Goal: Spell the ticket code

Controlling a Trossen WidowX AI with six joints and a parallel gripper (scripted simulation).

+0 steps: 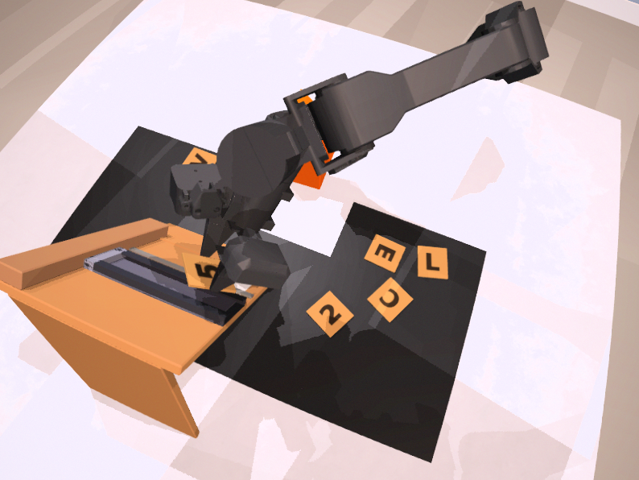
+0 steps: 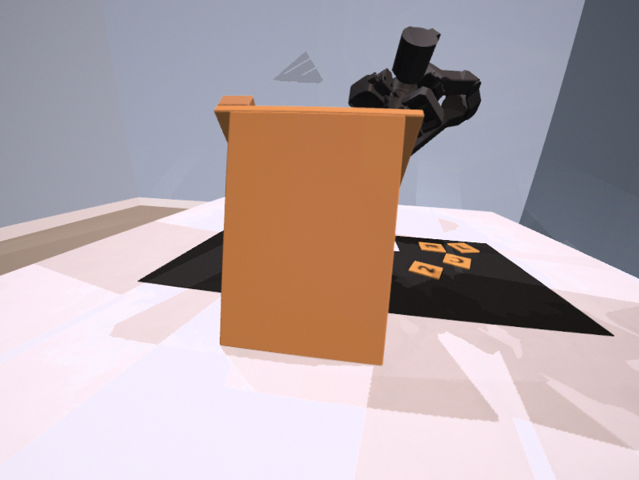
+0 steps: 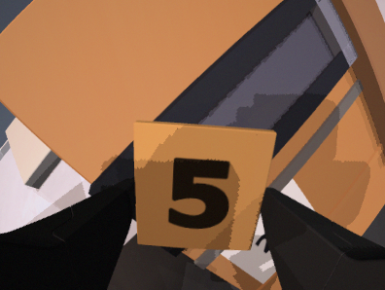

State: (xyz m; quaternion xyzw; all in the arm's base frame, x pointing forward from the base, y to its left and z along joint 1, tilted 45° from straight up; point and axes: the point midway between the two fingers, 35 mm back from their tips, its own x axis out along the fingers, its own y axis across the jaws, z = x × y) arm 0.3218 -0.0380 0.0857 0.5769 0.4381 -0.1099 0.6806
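Right now the white ticket is 30 mm behind my gripper tip, 20 mm to the right of it and 110 mm below it. Also, from my gripper tip: tile marked 5: right at my gripper tip; then black mat: 130 mm behind, 10 mm to the right, 210 mm below; then tile marked 2: 70 mm behind, 140 mm to the left, 210 mm below.
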